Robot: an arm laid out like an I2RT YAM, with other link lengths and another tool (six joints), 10 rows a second.
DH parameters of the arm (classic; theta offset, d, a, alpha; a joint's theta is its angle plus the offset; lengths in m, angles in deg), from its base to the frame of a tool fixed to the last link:
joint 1: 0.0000 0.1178 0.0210 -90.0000
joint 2: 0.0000 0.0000 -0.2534 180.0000
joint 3: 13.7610 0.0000 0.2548 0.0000
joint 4: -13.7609 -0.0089 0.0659 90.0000
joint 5: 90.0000 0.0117 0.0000 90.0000
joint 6: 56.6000 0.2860 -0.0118 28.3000
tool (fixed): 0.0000 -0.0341 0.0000 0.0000
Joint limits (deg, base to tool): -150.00..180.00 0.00..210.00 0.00..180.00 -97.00..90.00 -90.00..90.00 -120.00..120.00
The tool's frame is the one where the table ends.
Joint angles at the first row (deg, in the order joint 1, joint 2, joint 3, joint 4, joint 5, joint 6):
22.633 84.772 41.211 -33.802 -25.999 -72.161
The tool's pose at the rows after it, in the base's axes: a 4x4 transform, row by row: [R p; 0 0 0 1], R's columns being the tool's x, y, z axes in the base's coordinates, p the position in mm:
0.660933 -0.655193 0.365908 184.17; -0.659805 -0.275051 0.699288 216.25; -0.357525 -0.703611 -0.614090 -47.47; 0 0 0 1
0.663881 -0.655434 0.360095 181.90; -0.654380 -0.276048 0.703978 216.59; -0.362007 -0.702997 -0.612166 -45.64; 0 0 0 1
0.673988 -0.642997 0.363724 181.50; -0.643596 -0.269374 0.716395 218.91; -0.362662 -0.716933 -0.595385 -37.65; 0 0 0 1
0.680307 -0.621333 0.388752 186.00; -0.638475 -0.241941 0.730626 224.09; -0.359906 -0.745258 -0.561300 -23.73; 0 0 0 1
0.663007 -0.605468 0.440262 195.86; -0.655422 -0.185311 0.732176 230.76; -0.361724 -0.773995 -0.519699 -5.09; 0 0 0 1
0.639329 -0.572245 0.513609 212.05; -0.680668 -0.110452 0.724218 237.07; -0.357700 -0.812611 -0.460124 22.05; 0 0 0 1
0.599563 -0.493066 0.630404 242.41; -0.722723 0.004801 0.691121 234.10; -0.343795 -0.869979 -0.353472 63.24; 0 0 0 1
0.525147 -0.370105 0.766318 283.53; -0.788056 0.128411 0.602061 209.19; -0.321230 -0.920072 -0.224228 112.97; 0 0 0 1
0.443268 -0.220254 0.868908 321.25; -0.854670 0.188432 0.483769 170.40; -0.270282 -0.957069 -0.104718 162.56; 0 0 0 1
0.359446 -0.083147 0.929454 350.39; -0.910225 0.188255 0.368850 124.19; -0.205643 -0.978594 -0.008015 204.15; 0 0 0 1
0.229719 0.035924 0.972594 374.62; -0.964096 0.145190 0.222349 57.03; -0.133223 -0.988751 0.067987 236.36; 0 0 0 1
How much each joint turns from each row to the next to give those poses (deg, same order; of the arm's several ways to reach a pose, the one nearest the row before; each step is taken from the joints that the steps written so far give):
0.001 -0.219 -0.001 -0.130 -0.327 -0.020
-0.021 -0.372 0.001 -0.570 -0.350 -0.328
-0.004 -1.813 0.001 -0.831 -0.613 -0.331
0.003 -3.038 0.020 -0.303 -0.720 0.790
0.000 -3.585 0.351 0.217 -0.372 3.256
-0.131 -4.568 1.006 0.328 0.241 4.284
-2.537 -6.514 1.069 1.289 0.458 4.414
-6.228 -6.426 1.859 1.136 0.569 3.236
-6.733 -4.196 3.389 0.568 1.573 0.939
-7.432 -1.726 3.736 0.504 0.699 -1.509
-10.644 -0.175 3.193 1.004 -0.481 -3.016

